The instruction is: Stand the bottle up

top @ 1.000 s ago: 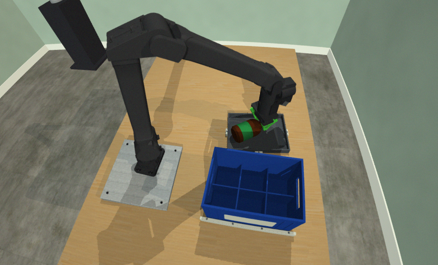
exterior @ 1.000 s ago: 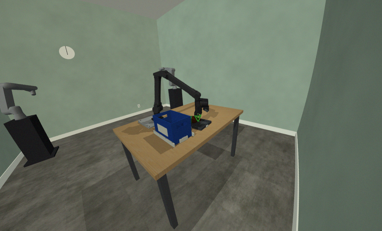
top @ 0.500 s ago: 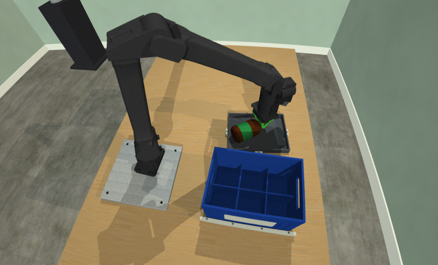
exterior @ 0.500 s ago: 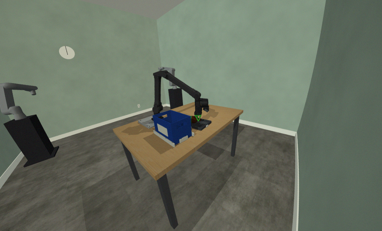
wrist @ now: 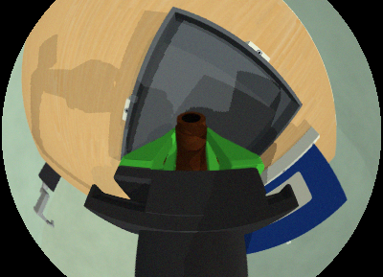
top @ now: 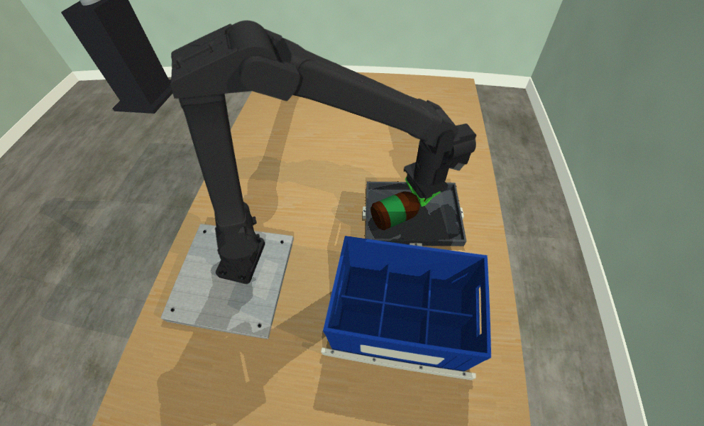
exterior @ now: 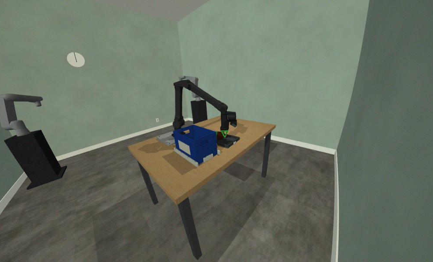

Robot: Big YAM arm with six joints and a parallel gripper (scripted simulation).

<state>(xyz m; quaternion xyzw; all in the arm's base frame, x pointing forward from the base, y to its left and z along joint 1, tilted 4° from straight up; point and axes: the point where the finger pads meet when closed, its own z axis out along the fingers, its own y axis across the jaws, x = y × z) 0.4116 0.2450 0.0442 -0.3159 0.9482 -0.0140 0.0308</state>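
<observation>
Right now my hand is 10 mm past the dark grey tray, 20 mm to the left of it and 30 mm above it. The rest, counted from my hand: blue crate: 10 mm behind, 310 mm to the right, 40 mm above; brown bottle: 40 mm behind, 30 mm to the right.
</observation>
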